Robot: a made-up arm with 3 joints. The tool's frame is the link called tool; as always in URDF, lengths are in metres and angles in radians. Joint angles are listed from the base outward.
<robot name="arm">
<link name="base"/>
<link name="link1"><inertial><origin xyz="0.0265 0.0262 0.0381"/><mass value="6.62"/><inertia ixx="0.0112" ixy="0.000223" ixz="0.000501" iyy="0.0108" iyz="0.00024" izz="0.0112"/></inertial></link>
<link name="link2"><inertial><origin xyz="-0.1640 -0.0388 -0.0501"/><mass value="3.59"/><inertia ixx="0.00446" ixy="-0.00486" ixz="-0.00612" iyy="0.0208" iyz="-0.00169" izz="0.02"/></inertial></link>
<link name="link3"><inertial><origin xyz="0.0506 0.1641 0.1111"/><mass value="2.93"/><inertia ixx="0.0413" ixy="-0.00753" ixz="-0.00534" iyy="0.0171" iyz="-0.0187" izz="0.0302"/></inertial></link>
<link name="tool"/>
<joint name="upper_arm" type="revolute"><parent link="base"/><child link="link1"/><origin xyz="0.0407 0.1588 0.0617"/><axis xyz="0 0 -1"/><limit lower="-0.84" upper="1.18"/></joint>
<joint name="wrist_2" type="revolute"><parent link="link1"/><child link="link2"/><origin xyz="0.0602 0.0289 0.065"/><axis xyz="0 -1 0"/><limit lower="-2.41" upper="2.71"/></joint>
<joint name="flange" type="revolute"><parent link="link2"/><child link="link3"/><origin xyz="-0.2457 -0.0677 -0.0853"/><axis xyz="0 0 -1"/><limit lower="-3.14" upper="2.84"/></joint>
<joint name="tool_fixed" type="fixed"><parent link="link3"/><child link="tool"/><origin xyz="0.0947 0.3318 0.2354" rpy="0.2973 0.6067 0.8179"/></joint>
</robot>
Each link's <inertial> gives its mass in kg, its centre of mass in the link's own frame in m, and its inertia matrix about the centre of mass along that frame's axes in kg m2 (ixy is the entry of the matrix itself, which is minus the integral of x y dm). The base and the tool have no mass. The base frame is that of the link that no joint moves.
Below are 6 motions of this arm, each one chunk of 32 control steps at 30 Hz.
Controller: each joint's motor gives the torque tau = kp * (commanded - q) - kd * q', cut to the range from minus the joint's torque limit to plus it. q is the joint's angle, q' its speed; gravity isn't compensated. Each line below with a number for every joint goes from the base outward.
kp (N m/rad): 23 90 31
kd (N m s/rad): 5.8 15 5
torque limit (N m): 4.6 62 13
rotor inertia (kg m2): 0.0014 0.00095 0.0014
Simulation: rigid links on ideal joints. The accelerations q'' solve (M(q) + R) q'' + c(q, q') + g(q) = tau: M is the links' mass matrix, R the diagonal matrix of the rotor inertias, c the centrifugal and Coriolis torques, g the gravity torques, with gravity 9.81 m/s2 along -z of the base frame. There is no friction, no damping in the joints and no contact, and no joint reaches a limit. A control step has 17 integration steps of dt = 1/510 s. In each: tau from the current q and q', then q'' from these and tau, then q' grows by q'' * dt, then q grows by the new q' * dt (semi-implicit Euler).
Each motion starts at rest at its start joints. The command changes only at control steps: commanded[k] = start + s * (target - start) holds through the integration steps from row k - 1 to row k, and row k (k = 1, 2, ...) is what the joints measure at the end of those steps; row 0 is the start. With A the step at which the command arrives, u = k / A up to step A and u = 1 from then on. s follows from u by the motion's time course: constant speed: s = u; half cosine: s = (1 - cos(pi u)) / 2; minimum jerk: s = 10 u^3 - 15 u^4 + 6 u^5; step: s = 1 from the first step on.
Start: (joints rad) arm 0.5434 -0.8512 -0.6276
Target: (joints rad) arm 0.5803 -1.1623 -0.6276
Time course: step
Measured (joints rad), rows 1 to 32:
1: 0.5354 -0.8694 -0.6164
2: 0.5326 -0.8992 -0.6015
3: 0.5363 -0.9287 -0.5858
4: 0.5430 -0.9551 -0.5704
5: 0.5503 -0.9777 -0.5562
6: 0.5572 -0.9966 -0.5437
7: 0.5630 -1.0122 -0.5331
8: 0.5678 -1.0250 -0.5244
9: 0.5715 -1.0354 -0.5173
10: 0.5744 -1.0439 -0.5116
11: 0.5765 -1.0508 -0.5071
12: 0.5781 -1.0563 -0.5035
13: 0.5793 -1.0608 -0.5006
14: 0.5801 -1.0645 -0.4983
15: 0.5807 -1.0674 -0.4966
16: 0.5811 -1.0698 -0.4951
17: 0.5813 -1.0717 -0.4940
18: 0.5815 -1.0733 -0.4931
19: 0.5816 -1.0746 -0.4924
20: 0.5816 -1.0756 -0.4919
21: 0.5815 -1.0765 -0.4914
22: 0.5815 -1.0772 -0.4911
23: 0.5814 -1.0777 -0.4908
24: 0.5813 -1.0782 -0.4906
25: 0.5813 -1.0785 -0.4904
26: 0.5812 -1.0788 -0.4903
27: 0.5811 -1.0791 -0.4902
28: 0.5810 -1.0793 -0.4901
29: 0.5810 -1.0794 -0.4900
30: 0.5809 -1.0796 -0.4899
31: 0.5808 -1.0797 -0.4899
32: 0.5808 -1.0798 -0.4899

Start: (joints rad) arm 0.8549 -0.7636 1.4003
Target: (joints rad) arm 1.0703 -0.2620 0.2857
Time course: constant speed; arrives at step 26
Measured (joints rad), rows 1 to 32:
1: 0.8560 -0.7514 1.3941
2: 0.8587 -0.7337 1.3802
3: 0.8622 -0.7153 1.3606
4: 0.8661 -0.6965 1.3365
5: 0.8703 -0.6775 1.3089
6: 0.8749 -0.6583 1.2786
7: 0.8798 -0.6389 1.2462
8: 0.8850 -0.6194 1.2122
9: 0.8905 -0.5998 1.1769
10: 0.8964 -0.5800 1.1406
11: 0.9025 -0.5602 1.1035
12: 0.9089 -0.5402 1.0657
13: 0.9156 -0.5202 1.0274
14: 0.9224 -0.5001 0.9887
15: 0.9295 -0.4799 0.9495
16: 0.9367 -0.4597 0.9100
17: 0.9442 -0.4394 0.8702
18: 0.9517 -0.4190 0.8300
19: 0.9594 -0.3986 0.7895
20: 0.9671 -0.3781 0.7487
21: 0.9750 -0.3576 0.7076
22: 0.9830 -0.3370 0.6663
23: 0.9910 -0.3163 0.6246
24: 0.9991 -0.2956 0.5827
25: 1.0073 -0.2748 0.5405
26: 1.0155 -0.2540 0.4980
27: 1.0222 -0.2355 0.4596
28: 1.0274 -0.2200 0.4279
29: 1.0318 -0.2073 0.4024
30: 1.0356 -0.1968 0.3821
31: 1.0391 -0.1881 0.3661
32: 1.0423 -0.1811 0.3534

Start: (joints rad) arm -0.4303 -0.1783 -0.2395
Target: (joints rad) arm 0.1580 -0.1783 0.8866
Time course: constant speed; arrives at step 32
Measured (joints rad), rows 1 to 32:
1: -0.4297 -0.1629 -0.2310
2: -0.4278 -0.1401 -0.2174
3: -0.4248 -0.1197 -0.2010
4: -0.4201 -0.1031 -0.1817
5: -0.4136 -0.0900 -0.1598
6: -0.4052 -0.0799 -0.1353
7: -0.3949 -0.0722 -0.1087
8: -0.3829 -0.0665 -0.0802
9: -0.3696 -0.0623 -0.0503
10: -0.3551 -0.0594 -0.0193
11: -0.3397 -0.0574 0.0128
12: -0.3236 -0.0563 0.0456
13: -0.3070 -0.0558 0.0789
14: -0.2900 -0.0557 0.1127
15: -0.2726 -0.0560 0.1469
16: -0.2551 -0.0567 0.1813
17: -0.2373 -0.0575 0.2159
18: -0.2195 -0.0585 0.2507
19: -0.2016 -0.0597 0.2856
20: -0.1836 -0.0610 0.3205
21: -0.1655 -0.0623 0.3555
22: -0.1475 -0.0637 0.3906
23: -0.1294 -0.0651 0.4257
24: -0.1113 -0.0665 0.4608
25: -0.0932 -0.0679 0.4959
26: -0.0751 -0.0693 0.5311
27: -0.0569 -0.0707 0.5662
28: -0.0388 -0.0721 0.6013
29: -0.0207 -0.0735 0.6364
30: -0.0026 -0.0748 0.6715
31: 0.0155 -0.0760 0.7066
32: 0.0336 -0.0773 0.7416

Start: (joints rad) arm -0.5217 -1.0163 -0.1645
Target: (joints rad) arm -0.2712 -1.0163 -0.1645
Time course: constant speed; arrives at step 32
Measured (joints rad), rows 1 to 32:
1: -0.5212 -1.0064 -0.1495
2: -0.5202 -0.9927 -0.1276
3: -0.5182 -0.9809 -0.1086
4: -0.5153 -0.9713 -0.0933
5: -0.5115 -0.9636 -0.0813
6: -0.5072 -0.9573 -0.0721
7: -0.5024 -0.9522 -0.0649
8: -0.4972 -0.9481 -0.0594
9: -0.4916 -0.9448 -0.0551
10: -0.4858 -0.9421 -0.0518
11: -0.4797 -0.9399 -0.0493
12: -0.4734 -0.9381 -0.0474
13: -0.4669 -0.9366 -0.0459
14: -0.4602 -0.9354 -0.0448
15: -0.4533 -0.9345 -0.0439
16: -0.4463 -0.9337 -0.0433
17: -0.4392 -0.9330 -0.0428
18: -0.4320 -0.9325 -0.0424
19: -0.4247 -0.9321 -0.0421
20: -0.4174 -0.9318 -0.0419
21: -0.4100 -0.9315 -0.0417
22: -0.4025 -0.9313 -0.0416
23: -0.3949 -0.9311 -0.0415
24: -0.3874 -0.9309 -0.0414
25: -0.3798 -0.9308 -0.0413
26: -0.3721 -0.9307 -0.0413
27: -0.3645 -0.9306 -0.0412
28: -0.3568 -0.9305 -0.0412
29: -0.3491 -0.9305 -0.0412
30: -0.3413 -0.9305 -0.0412
31: -0.3336 -0.9304 -0.0412
32: -0.3258 -0.9304 -0.0411

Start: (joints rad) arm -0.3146 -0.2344 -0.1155
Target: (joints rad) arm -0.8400 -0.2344 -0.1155
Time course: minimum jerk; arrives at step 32
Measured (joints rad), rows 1 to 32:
1: -0.3138 -0.2193 -0.1098
2: -0.3129 -0.1978 -0.1037
3: -0.3128 -0.1790 -0.0998
4: -0.3136 -0.1637 -0.0974
5: -0.3151 -0.1515 -0.0959
6: -0.3176 -0.1417 -0.0951
7: -0.3211 -0.1338 -0.0946
8: -0.3259 -0.1276 -0.0943
9: -0.3321 -0.1227 -0.0941
10: -0.3401 -0.1187 -0.0940
11: -0.3498 -0.1156 -0.0940
12: -0.3615 -0.1131 -0.0940
13: -0.3751 -0.1111 -0.0941
14: -0.3907 -0.1095 -0.0942
15: -0.4082 -0.1082 -0.0944
16: -0.4275 -0.1072 -0.0946
17: -0.4484 -0.1064 -0.0950
18: -0.4706 -0.1057 -0.0954
19: -0.4940 -0.1051 -0.0959
20: -0.5183 -0.1046 -0.0964
21: -0.5431 -0.1042 -0.0970
22: -0.5682 -0.1038 -0.0977
23: -0.5931 -0.1035 -0.0984
24: -0.6176 -0.1032 -0.0991
25: -0.6414 -0.1030 -0.0998
26: -0.6641 -0.1027 -0.1005
27: -0.6856 -0.1025 -0.1012
28: -0.7054 -0.1023 -0.1018
29: -0.7236 -0.1021 -0.1024
30: -0.7399 -0.1019 -0.1028
31: -0.7544 -0.1018 -0.1032
32: -0.7670 -0.1017 -0.1035

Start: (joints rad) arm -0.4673 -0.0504 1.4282
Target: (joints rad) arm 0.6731 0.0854 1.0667
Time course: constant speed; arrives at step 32
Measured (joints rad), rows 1 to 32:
1: -0.4649 -0.0379 1.4263
2: -0.4584 -0.0221 1.4226
3: -0.4479 -0.0082 1.4175
4: -0.4340 0.0038 1.4112
5: -0.4172 0.0143 1.4041
6: -0.3978 0.0235 1.3961
7: -0.3763 0.0317 1.3876
8: -0.3528 0.0391 1.3785
9: -0.3277 0.0458 1.3690
10: -0.3013 0.0521 1.3592
11: -0.2735 0.0579 1.3491
12: -0.2448 0.0633 1.3388
13: -0.2151 0.0686 1.3283
14: -0.1846 0.0735 1.3176
15: -0.1534 0.0784 1.3068
16: -0.1216 0.0831 1.2959
17: -0.0893 0.0876 1.2848
18: -0.0566 0.0921 1.2737
19: -0.0235 0.0965 1.2626
20: 0.0100 0.1009 1.2513
21: 0.0437 0.1052 1.2400
22: 0.0777 0.1095 1.2287
23: 0.1119 0.1138 1.2173
24: 0.1463 0.1180 1.2059
25: 0.1809 0.1223 1.1945
26: 0.2156 0.1265 1.1830
27: 0.2504 0.1307 1.1715
28: 0.2853 0.1350 1.1600
29: 0.3203 0.1392 1.1484
30: 0.3554 0.1434 1.1368
31: 0.3906 0.1476 1.1253
32: 0.4258 0.1518 1.1136

